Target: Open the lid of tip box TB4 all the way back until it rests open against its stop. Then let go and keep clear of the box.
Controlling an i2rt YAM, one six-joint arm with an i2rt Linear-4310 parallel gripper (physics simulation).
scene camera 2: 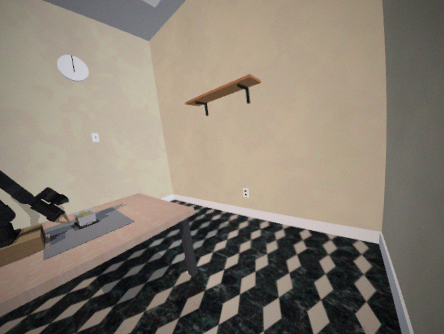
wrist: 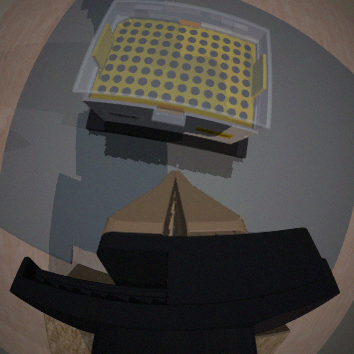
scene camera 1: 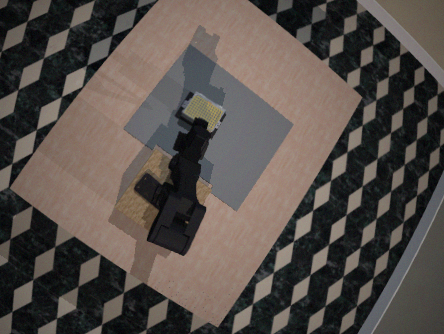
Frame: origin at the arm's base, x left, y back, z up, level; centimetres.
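Where they show: gripper, fingertip midpoint: (scene camera 2: 69,222) (wrist: 174,177); arm's base, link origin: (scene camera 2: 7,239) (scene camera 1: 163,199).
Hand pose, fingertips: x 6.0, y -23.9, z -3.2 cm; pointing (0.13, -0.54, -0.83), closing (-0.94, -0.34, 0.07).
Note:
Each offset is from my fingertips to the top centre of the thing. "*": to the spot under its first point. Level surfaces: height alone.
Tip box TB4 {dx +2.5, dy -8.0, dz +3.6 cm} (scene camera 1: 202,111) (scene camera 2: 86,218) (wrist: 142,115) stands upright in a dark holder {* dx +1.7, dy -3.1, dz -3.4 cm} (wrist: 165,137). Its clear lid {* dx -3.2, dy -7.5, dz +3.6 cm} (wrist: 266,85) lies over the yellow tip rack {dx +2.5, dy -7.9, dz +3.6 cm} (wrist: 175,65), with a front tab {dx +1.8, dy -3.4, dz +2.3 cm} (wrist: 170,117) facing the gripper. It looks closed; whether its front edge is slightly raised I cannot tell. The box's front is in shadow and its lettering is hard to read. My gripper (scene camera 2: 66,220) (wrist: 174,177) is shut and empty, its tan fingertips together. In the wrist view the tips are in front of the box, apart from it. In scene camera 1 the arm hides the fingers.
The box and holder are on a grey mat {dz -4.2 cm} (scene camera 1: 250,135) (scene camera 2: 112,226) (wrist: 305,175) on the pinkish table {dz -4.5 cm} (scene camera 1: 320,95) (scene camera 2: 160,207). The black arm (scene camera 1: 185,175) (scene camera 2: 15,187) rises from a wooden block (scene camera 1: 131,207) (scene camera 2: 25,247) behind the gripper. Shadows fall across the mat.

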